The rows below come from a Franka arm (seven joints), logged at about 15 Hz.
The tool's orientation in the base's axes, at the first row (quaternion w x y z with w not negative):
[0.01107, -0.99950, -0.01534, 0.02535]
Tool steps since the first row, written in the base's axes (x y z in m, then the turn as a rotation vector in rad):
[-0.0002, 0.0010, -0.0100, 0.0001, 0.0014, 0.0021]
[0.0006, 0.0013, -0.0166, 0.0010, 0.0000, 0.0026]
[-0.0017, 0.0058, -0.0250, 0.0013, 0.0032, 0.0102]
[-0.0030, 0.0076, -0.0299, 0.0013, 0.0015, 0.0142]
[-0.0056, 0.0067, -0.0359, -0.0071, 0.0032, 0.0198]
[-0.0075, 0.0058, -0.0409, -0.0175, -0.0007, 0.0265]
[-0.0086, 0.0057, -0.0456, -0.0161, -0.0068, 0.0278]
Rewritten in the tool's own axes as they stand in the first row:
[0.0003, -0.0008, 0.0100, 0.0000, -0.0014, -0.0021]
[0.0015, -0.0009, 0.0166, 0.0009, 0.0000, -0.0026]
[-0.0003, -0.0053, 0.0252, 0.0009, -0.0034, -0.0102]
[-0.0013, -0.0070, 0.0302, 0.0006, -0.0018, -0.0142]
[-0.0036, -0.0060, 0.0363, -0.0080, -0.0039, -0.0193]
[-0.0052, -0.0051, 0.0413, -0.0188, -0.0004, -0.0256]
[-0.0061, -0.0049, 0.0461, -0.0177, 0.0057, -0.0271]

